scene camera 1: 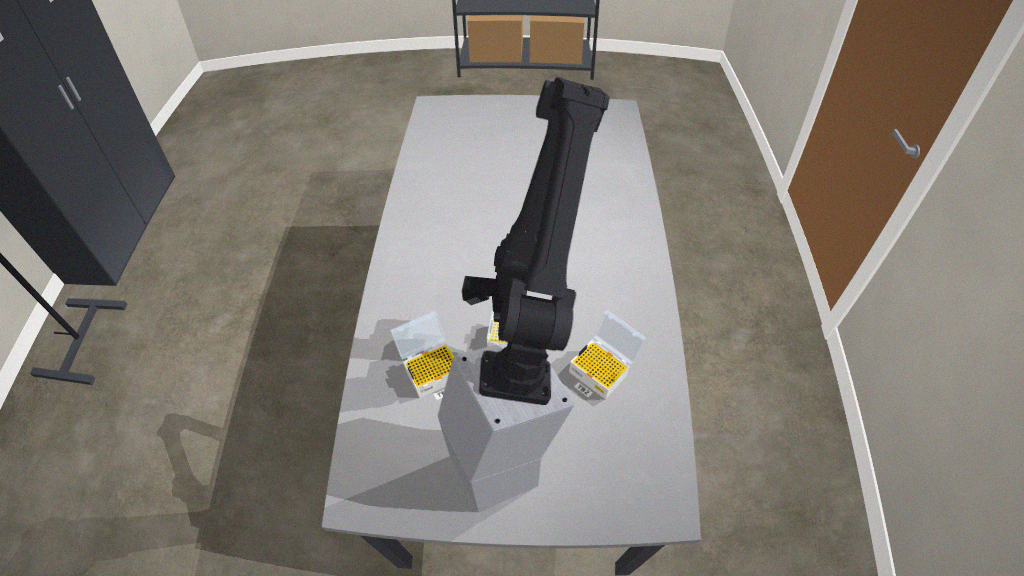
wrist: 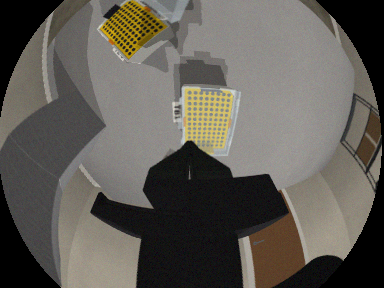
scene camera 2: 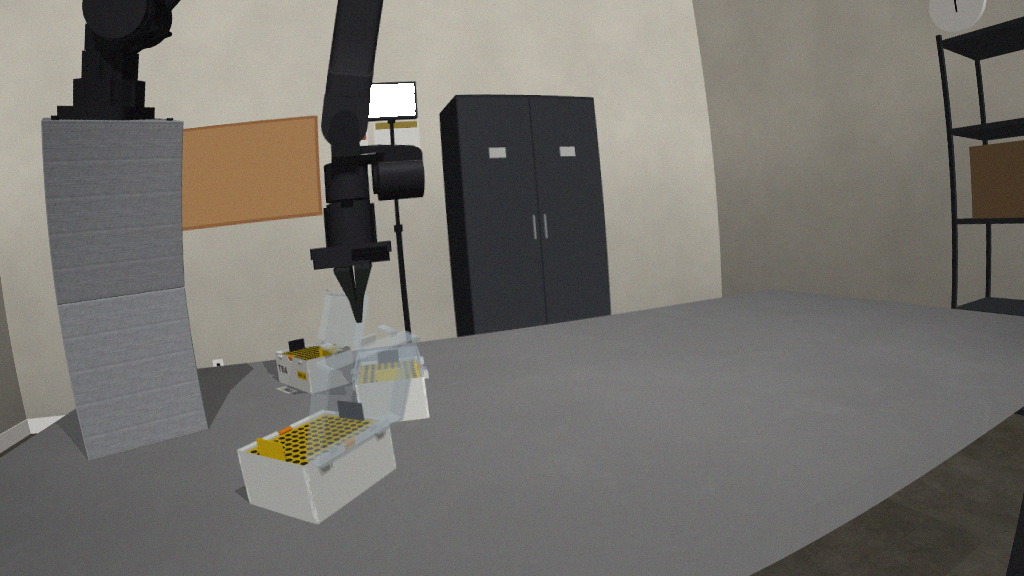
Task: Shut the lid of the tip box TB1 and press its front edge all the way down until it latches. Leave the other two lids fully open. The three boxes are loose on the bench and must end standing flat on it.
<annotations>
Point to a tip box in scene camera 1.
440, 382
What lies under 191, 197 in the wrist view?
My gripper.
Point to a tip box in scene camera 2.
298, 373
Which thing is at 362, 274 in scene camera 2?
My gripper.
</annotations>
